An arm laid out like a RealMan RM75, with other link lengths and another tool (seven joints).
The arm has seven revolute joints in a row. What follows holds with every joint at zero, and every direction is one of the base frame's. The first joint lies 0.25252 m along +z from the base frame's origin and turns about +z. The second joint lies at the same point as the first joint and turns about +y. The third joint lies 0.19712 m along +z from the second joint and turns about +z. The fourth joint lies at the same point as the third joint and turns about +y. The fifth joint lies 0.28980 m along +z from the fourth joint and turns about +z. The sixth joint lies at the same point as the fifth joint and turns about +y. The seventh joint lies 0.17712 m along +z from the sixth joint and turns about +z. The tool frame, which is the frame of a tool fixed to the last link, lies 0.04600 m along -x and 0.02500 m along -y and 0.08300 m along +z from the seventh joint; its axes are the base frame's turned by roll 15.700, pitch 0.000 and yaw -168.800 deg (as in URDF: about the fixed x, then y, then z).
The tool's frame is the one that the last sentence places.
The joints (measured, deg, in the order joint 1, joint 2, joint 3, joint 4, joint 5, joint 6, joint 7), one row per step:
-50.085, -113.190, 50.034, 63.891, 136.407, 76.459, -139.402
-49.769, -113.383, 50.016, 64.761, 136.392, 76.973, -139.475
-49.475, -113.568, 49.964, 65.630, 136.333, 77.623, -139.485
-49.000, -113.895, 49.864, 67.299, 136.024, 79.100, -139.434
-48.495, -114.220, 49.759, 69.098, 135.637, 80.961, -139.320
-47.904, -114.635, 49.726, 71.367, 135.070, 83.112, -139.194
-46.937, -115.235, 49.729, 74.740, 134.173, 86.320, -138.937
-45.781, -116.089, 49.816, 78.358, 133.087, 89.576, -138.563
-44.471, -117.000, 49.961, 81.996, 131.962, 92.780, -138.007
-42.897, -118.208, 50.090, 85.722, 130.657, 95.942, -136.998
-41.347, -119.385, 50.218, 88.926, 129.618, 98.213, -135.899
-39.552, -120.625, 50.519, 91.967, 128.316, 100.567, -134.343
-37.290, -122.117, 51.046, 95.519, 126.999, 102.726, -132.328
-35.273, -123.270, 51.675, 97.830, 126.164, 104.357, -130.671
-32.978, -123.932, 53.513, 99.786, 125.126, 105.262, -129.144
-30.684, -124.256, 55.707, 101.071, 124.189, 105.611, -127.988
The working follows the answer.
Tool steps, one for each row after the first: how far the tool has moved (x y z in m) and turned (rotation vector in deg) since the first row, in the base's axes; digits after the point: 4 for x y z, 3 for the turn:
0.0012, -0.0019, 0.0014, -0.050, 0.017, -0.190
0.0026, -0.0042, 0.0027, -0.214, 0.028, -0.442
0.0067, -0.0092, 0.0048, -0.757, -0.030, -1.127
0.0110, -0.0158, 0.0066, -1.593, -0.029, -1.925
0.0173, -0.0237, 0.0088, -2.526, -0.020, -3.063
0.0257, -0.0360, 0.0121, -3.947, 0.127, -4.790
0.0344, -0.0500, 0.0140, -5.499, 0.228, -6.754
0.0416, -0.0646, 0.0155, -7.052, 0.493, -8.820
0.0480, -0.0802, 0.0157, -8.673, 0.716, -11.224
0.0521, -0.0925, 0.0161, -9.656, 0.968, -13.328
0.0552, -0.1060, 0.0147, -10.965, 1.258, -15.761
0.0581, -0.1197, 0.0137, -11.946, 1.807, -18.650
0.0569, -0.1308, 0.0108, -13.040, 2.282, -20.466
0.0566, -0.1407, 0.0051, -14.369, 3.125, -22.441
0.0548, -0.1489, -0.0022, -15.759, 3.810, -23.812

Tool pose at each row, in the base's axes (x y z in m, rotation vector in deg; rounded; the steps above come from the unrounded poses):
-0.1358, 0.5455, 0.0586, -41.001, 160.403, 27.407
-0.1346, 0.5436, 0.0600, -40.738, 160.483, 27.313
-0.1332, 0.5413, 0.0613, -40.410, 160.621, 27.049
-0.1291, 0.5363, 0.0634, -39.541, 160.949, 26.155
-0.1248, 0.5297, 0.0652, -38.562, 161.470, 24.865
-0.1185, 0.5218, 0.0674, -37.109, 162.089, 23.382
-0.1101, 0.5095, 0.0707, -34.881, 163.107, 21.176
-0.1015, 0.4955, 0.0725, -32.322, 164.111, 18.710
-0.0942, 0.4809, 0.0741, -29.580, 165.209, 16.284
-0.0879, 0.4653, 0.0743, -26.337, 166.247, 13.666
-0.0837, 0.4530, 0.0747, -23.404, 166.984, 11.996
-0.0806, 0.4395, 0.0733, -20.021, 167.810, 9.813
-0.0777, 0.4258, 0.0723, -15.861, 168.693, 8.095
-0.0789, 0.4147, 0.0694, -13.279, 169.457, 6.382
-0.0792, 0.4048, 0.0636, -10.407, 170.575, 4.431
-0.0810, 0.3966, 0.0564, -8.434, 171.532, 2.431

